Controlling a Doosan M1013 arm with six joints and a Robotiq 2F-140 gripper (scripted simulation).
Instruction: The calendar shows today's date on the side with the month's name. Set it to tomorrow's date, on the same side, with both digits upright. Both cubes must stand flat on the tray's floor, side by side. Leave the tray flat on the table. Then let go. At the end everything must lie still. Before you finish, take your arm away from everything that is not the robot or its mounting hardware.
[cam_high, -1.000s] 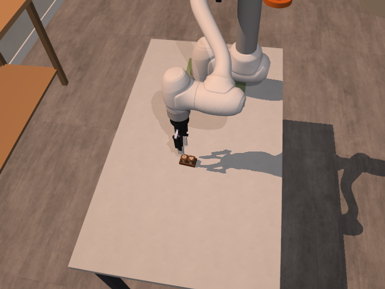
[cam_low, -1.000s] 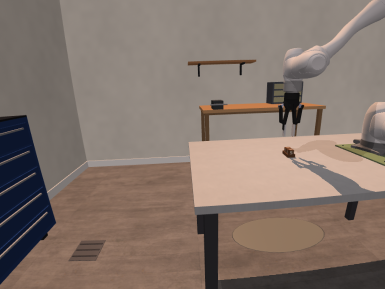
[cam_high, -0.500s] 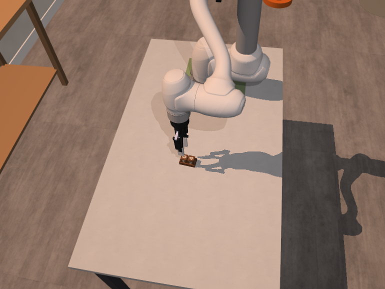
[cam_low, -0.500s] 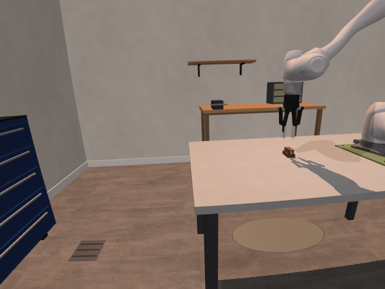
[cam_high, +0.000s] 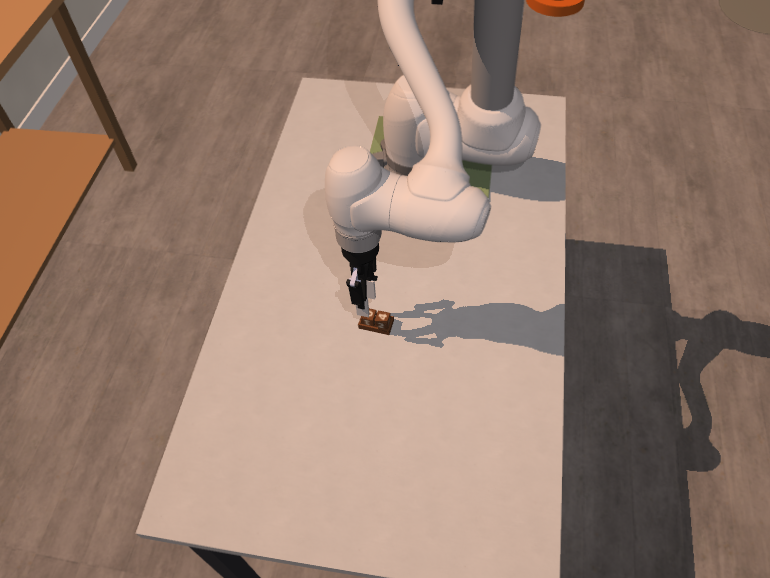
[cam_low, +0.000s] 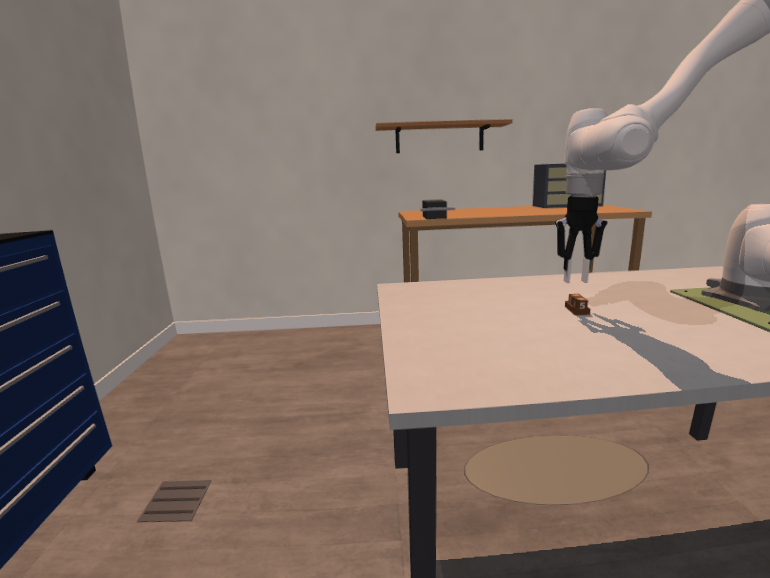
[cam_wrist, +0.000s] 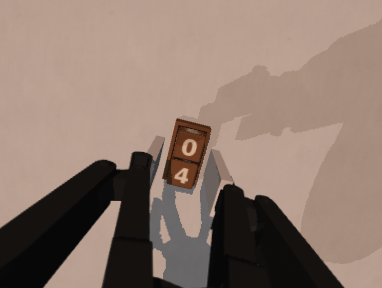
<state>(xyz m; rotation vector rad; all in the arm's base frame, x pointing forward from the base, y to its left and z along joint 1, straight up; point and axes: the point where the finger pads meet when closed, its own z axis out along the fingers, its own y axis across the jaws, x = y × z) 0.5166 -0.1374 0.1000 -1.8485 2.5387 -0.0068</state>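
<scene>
My gripper is now 8 cm above the brown digit cube. The rest, counted from my hand: tray 2 cm to the left, 10 cm below.
</scene>
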